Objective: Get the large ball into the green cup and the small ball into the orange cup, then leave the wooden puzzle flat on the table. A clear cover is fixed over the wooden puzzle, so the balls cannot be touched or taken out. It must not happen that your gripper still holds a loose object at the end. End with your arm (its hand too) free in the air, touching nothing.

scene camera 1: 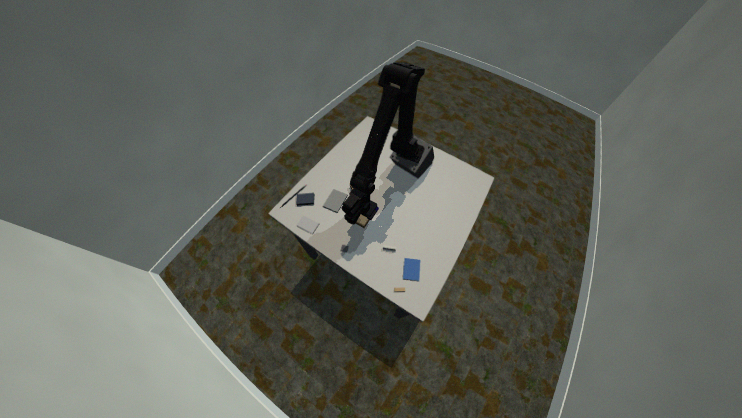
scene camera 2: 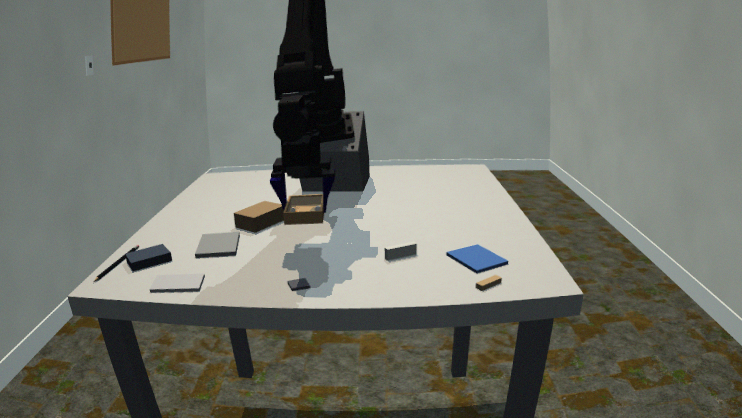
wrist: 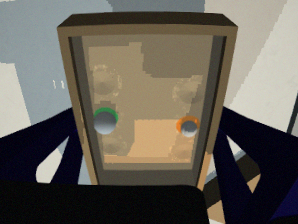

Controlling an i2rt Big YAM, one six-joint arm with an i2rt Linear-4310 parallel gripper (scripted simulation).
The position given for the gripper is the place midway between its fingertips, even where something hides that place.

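Note:
Wooden puzzle (scene camera 2: 300, 209), (wrist: 147, 91) present, with a brown box (scene camera 2: 260, 216), a grey tile (scene camera 2: 216, 244) and a pale tile (scene camera 2: 180, 282). A blue tile (scene camera 2: 476, 258) and a dark block (scene camera 2: 159, 254) are in the scene as well; in the wrist view the blue tile is out of frame, and in the wrist view the dark block is out of frame. The gripper (scene camera 2: 305, 212), (wrist: 147, 112) is visible too.

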